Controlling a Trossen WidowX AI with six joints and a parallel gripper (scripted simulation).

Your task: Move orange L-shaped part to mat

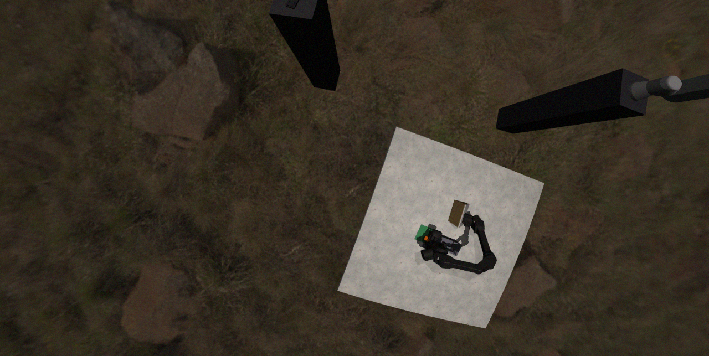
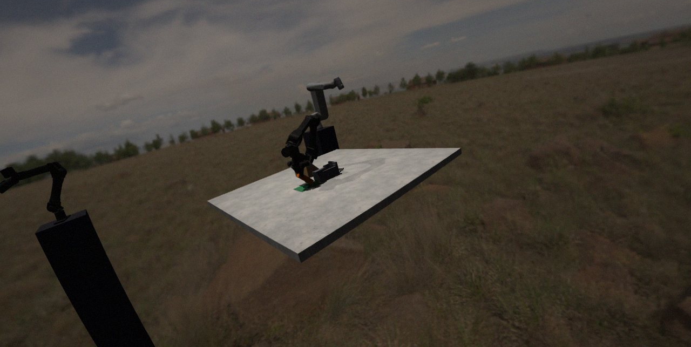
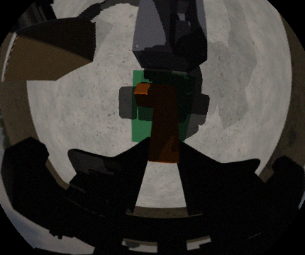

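My gripper tip is 10 mm past the orange L-shaped part, 40 mm to the right of it and 30 mm above it. Round my gripper tip: green mat: 20 mm to the left, 90 mm below.
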